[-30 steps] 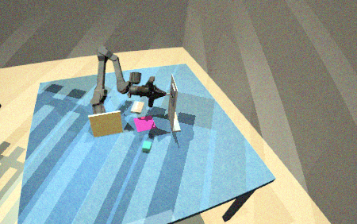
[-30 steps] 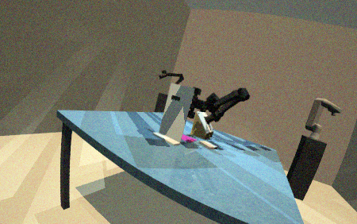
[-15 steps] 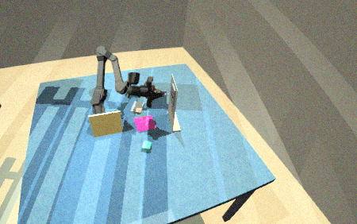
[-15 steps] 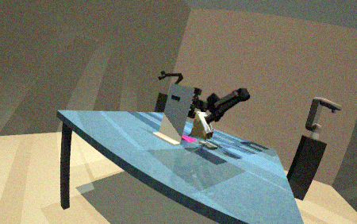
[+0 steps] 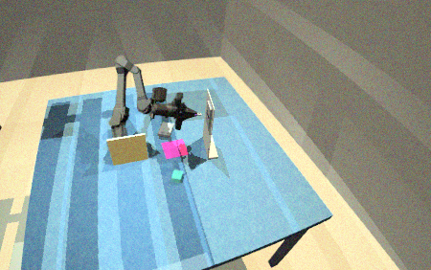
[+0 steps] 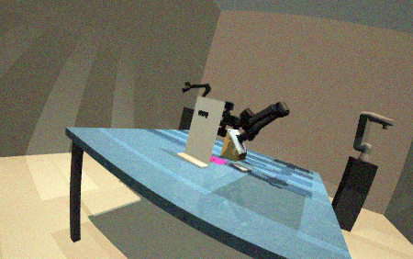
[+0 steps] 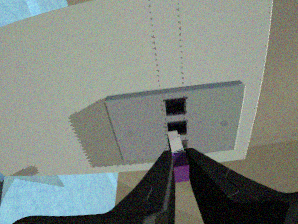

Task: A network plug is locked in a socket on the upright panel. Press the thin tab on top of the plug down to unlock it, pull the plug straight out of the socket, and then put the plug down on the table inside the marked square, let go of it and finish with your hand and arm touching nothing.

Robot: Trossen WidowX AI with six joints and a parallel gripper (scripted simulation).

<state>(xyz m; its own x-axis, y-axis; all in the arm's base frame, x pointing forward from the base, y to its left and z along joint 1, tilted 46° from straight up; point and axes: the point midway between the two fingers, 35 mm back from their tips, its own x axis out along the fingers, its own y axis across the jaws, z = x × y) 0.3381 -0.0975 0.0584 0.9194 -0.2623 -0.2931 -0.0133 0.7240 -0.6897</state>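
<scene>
My gripper tip is 24 cm above the magenta marked square, 10 cm past it and 3 cm to the right of it. Round my gripper tip: teal cube 22 cm below, 17 cm to the right, 13 cm behind; upright panel 9 cm below, 7 cm ahead, 1 cm to the right; purple network plug right at my gripper tip.
</scene>
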